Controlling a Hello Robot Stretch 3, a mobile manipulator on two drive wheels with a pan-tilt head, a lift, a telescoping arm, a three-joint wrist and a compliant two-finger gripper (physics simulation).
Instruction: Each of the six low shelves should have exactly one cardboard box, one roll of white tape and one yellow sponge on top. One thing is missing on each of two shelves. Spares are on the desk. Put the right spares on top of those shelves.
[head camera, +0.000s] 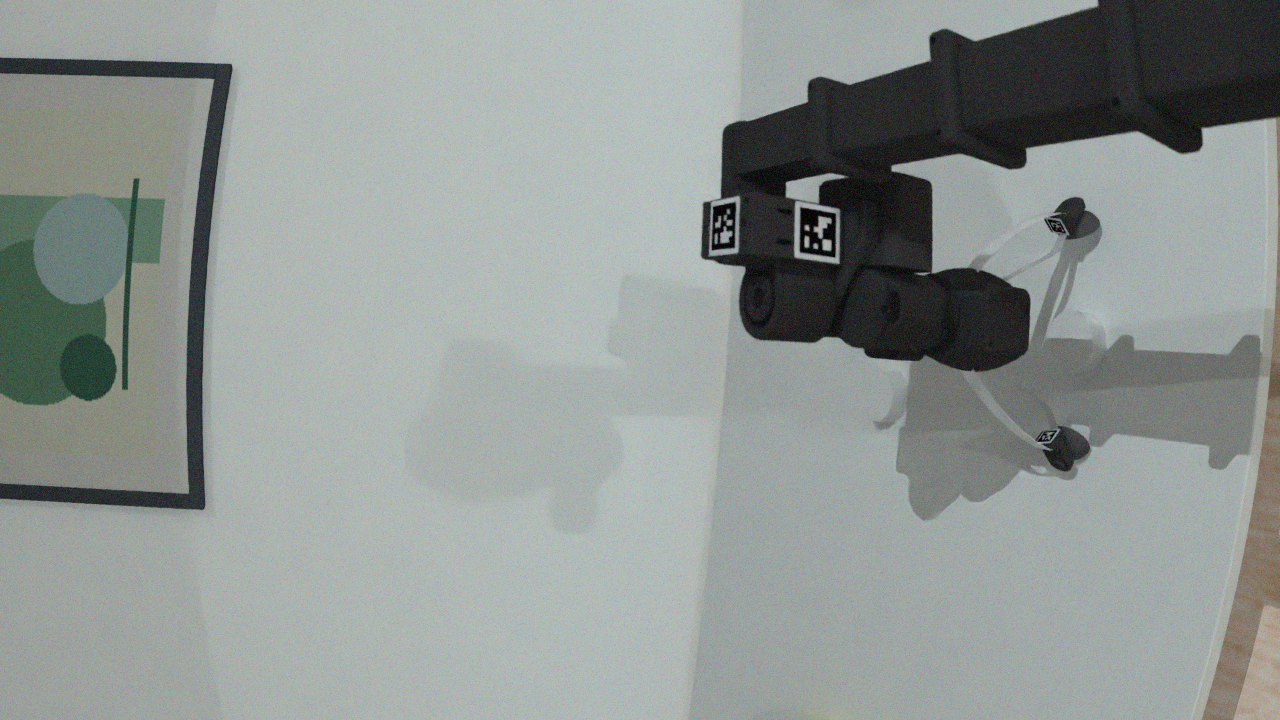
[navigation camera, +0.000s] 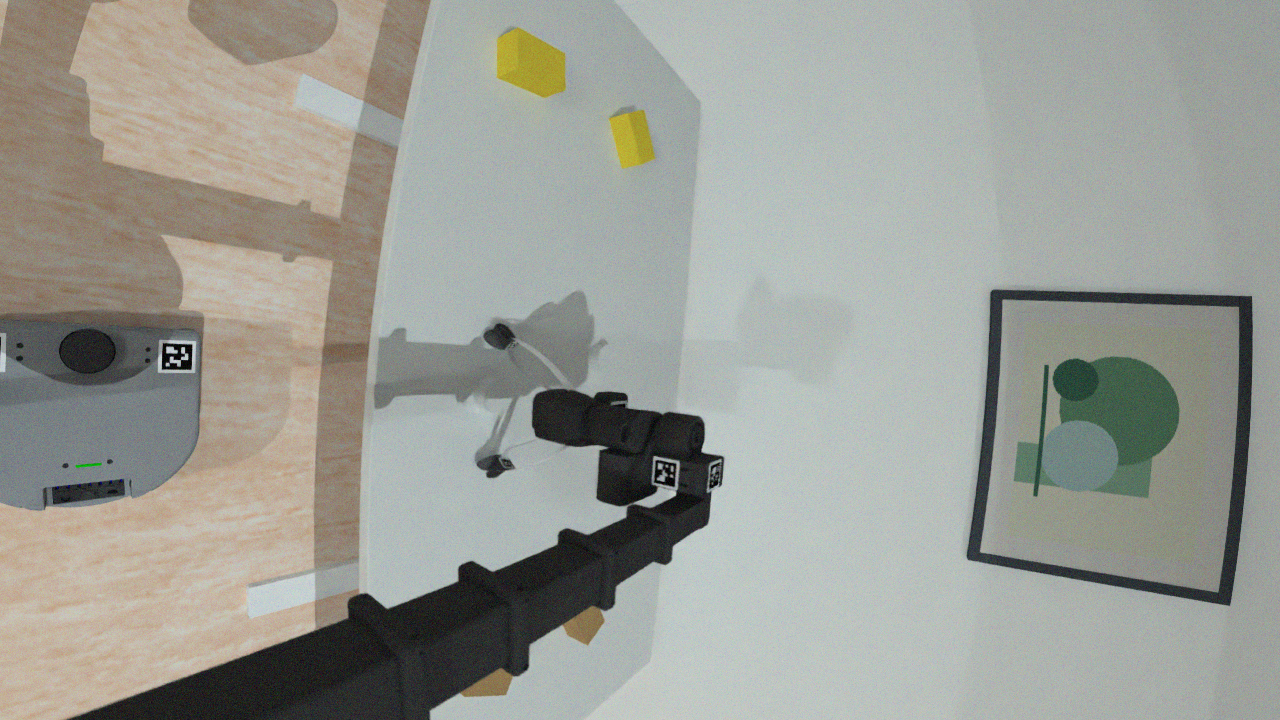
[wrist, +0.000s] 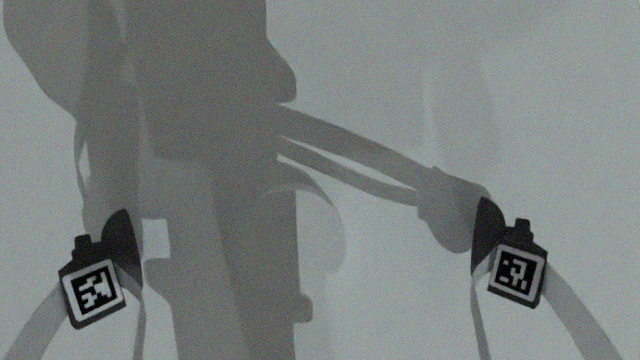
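Note:
My gripper (head camera: 1069, 335) (navigation camera: 495, 400) (wrist: 306, 231) is open, its fingers wide apart above the desk (head camera: 984, 626) (navigation camera: 537, 214). A white tape roll (head camera: 1084, 329) (navigation camera: 485, 394) (wrist: 321, 230) shows faintly below and between the fingers, partly in the arm's shadow; it is hard to tell from the desk. A second pale curved edge, perhaps another roll, shows under the wrist in the head view. Two yellow sponges (navigation camera: 530, 62) (navigation camera: 631, 138) lie at the desk's upper end in the navigation view. Two cardboard boxes (navigation camera: 584, 624) (navigation camera: 486, 683) are partly hidden by the arm. The low shelves do not show.
The wall with a framed picture (head camera: 198, 268) (navigation camera: 986, 429) rises behind the desk. The arm (head camera: 1011, 98) (navigation camera: 429, 582) reaches over the desk. My grey base (navigation camera: 107, 402) stands on the wooden floor (navigation camera: 205, 546) in front of the desk's edge.

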